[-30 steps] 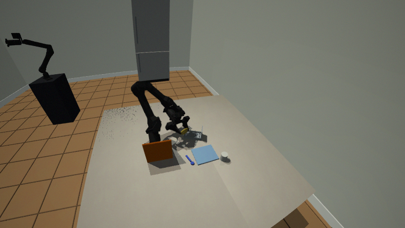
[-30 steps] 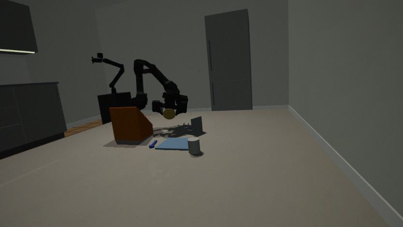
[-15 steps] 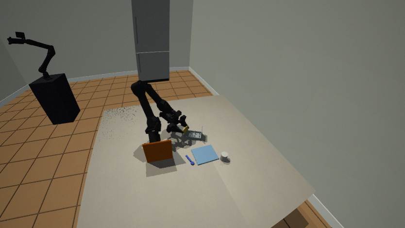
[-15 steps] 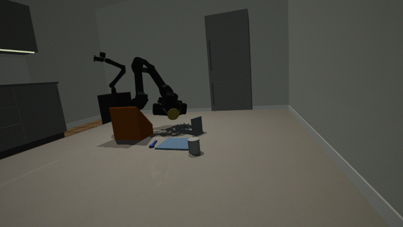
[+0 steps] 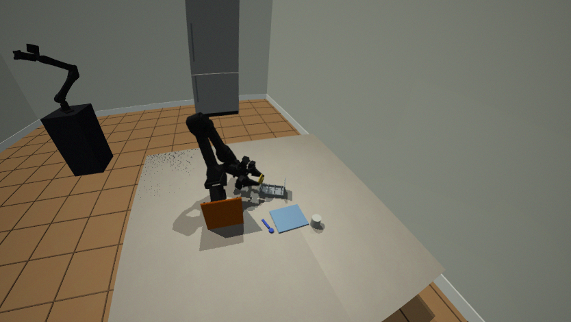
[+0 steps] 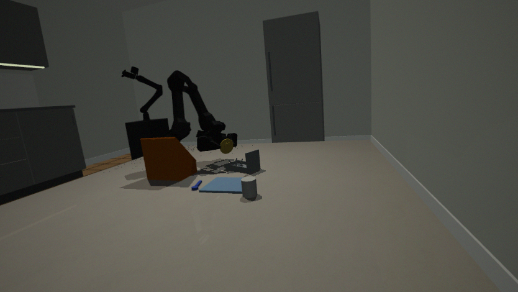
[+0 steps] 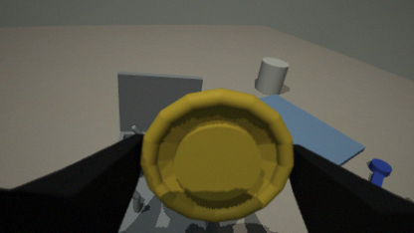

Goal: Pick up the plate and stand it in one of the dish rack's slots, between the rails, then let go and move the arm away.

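Right now my gripper tip is 70 mm above the grey dish rack and 60 mm short of it. From my gripper tip the other things lie so: yellow plate: 10 mm behind; then blue mat: 190 mm to the right, 90 mm below, 80 mm ahead; then small blue spoon: 210 mm to the right, 90 mm below, 30 mm behind.
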